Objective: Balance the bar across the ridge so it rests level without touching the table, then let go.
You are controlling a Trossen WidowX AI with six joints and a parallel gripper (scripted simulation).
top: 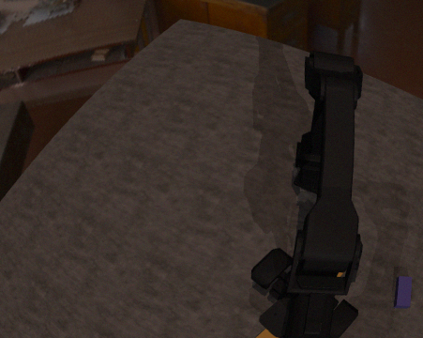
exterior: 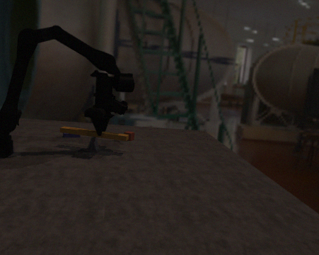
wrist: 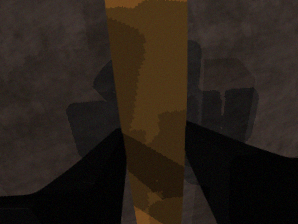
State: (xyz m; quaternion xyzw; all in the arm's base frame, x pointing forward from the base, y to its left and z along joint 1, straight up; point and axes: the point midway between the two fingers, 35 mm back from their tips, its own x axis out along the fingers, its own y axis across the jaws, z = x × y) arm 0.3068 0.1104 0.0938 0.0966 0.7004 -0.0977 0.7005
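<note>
Now: gripper tip 3 cm past the orange bar and 1 cm to the right of it. Round my gripper tip: small purple block: 20 cm to the left, 13 cm behind, 5 cm below; then small red block: 20 cm to the left, 11 cm ahead, 4 cm below.
</note>
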